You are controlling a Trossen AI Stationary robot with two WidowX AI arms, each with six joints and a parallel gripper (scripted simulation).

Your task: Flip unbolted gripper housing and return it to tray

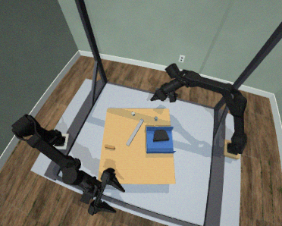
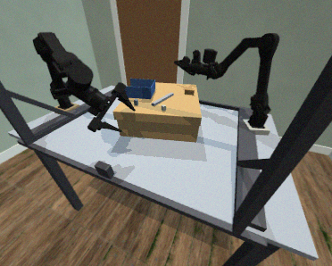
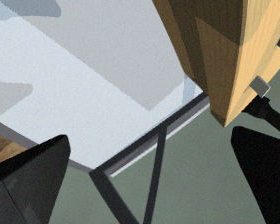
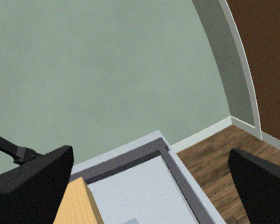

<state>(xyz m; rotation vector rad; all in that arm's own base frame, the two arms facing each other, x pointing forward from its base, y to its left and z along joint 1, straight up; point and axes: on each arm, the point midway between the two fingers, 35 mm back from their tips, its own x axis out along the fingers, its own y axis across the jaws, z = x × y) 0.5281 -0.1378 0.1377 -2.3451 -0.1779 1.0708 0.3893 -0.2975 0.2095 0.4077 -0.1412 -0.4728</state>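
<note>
Now: left hand 250 mm short of the gripper housing and 10 mm to the right of it. Round my left hand: grey bar: 230 mm ahead, 120 mm to the right, 20 mm below; then tray: 270 mm ahead, 10 mm to the right, 10 mm below.
</note>
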